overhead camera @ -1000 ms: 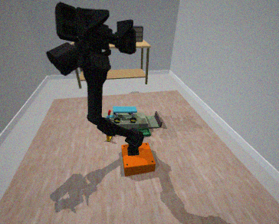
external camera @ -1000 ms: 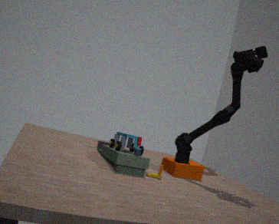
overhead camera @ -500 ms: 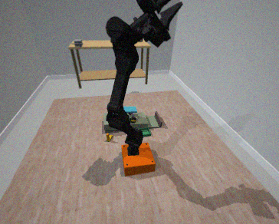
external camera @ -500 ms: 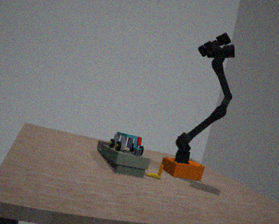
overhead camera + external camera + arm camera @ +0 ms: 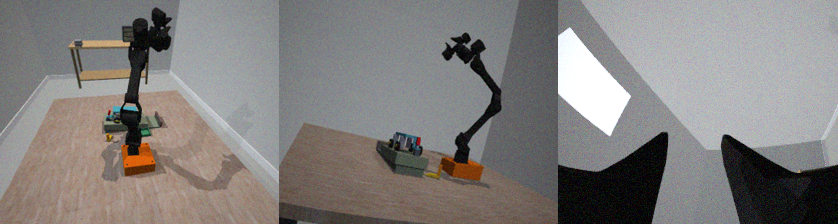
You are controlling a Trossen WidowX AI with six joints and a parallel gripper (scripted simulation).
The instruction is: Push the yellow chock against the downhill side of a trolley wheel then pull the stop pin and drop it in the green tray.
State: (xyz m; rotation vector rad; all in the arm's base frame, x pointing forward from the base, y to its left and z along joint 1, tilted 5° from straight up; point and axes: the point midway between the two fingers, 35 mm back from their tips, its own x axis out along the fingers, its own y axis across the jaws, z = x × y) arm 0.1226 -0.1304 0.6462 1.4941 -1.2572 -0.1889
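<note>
My gripper tip is 340 mm to the right of the yellow chock and 690 mm above it. The rest, counted from my gripper tip: red-headed stop pin: 120 mm ahead, 340 mm to the left, 590 mm below; grey-green ramp: 150 mm ahead, 220 mm to the left, 670 mm below; blue trolley: 140 mm ahead, 230 mm to the left, 610 mm below.
</note>
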